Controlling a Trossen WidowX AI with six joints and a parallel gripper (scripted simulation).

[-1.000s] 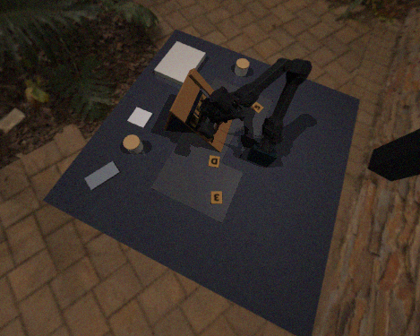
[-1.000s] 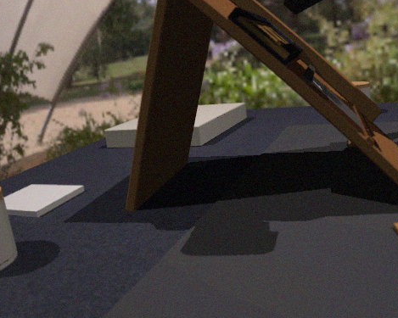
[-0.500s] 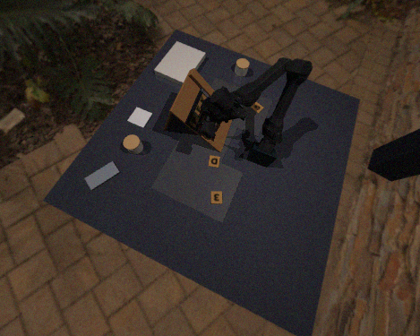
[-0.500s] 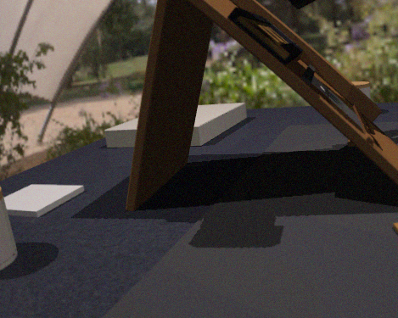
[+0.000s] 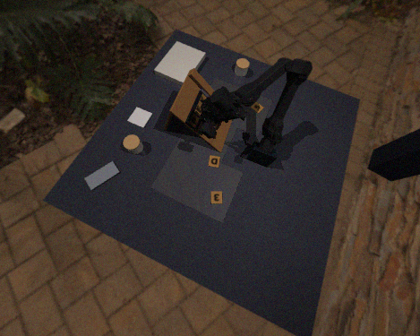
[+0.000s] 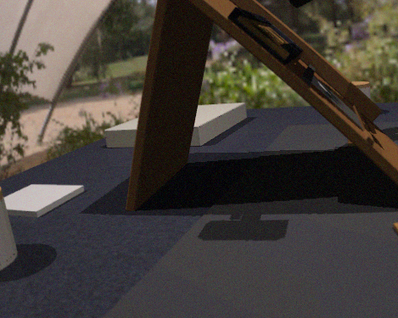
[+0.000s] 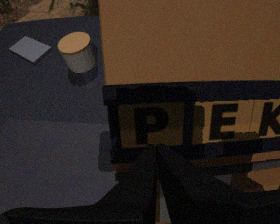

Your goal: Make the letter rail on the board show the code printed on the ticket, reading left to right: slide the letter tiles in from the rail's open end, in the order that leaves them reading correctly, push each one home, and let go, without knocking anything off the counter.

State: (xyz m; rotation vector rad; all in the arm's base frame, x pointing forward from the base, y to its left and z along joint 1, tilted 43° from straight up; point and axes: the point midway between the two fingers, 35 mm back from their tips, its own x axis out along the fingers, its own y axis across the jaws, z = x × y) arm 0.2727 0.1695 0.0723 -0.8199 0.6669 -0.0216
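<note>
My gripper tip is now 30 mm short of the letter tile, 10 mm to the right of it and 30 mm above it. Also, from my gripper tip: grey card: 290 mm ahead, 430 mm to the left, 200 mm below; white card: 350 mm ahead, 70 mm to the left, 200 mm below; white ticket: 20 mm behind, 60 mm to the right, 100 mm below.
</note>
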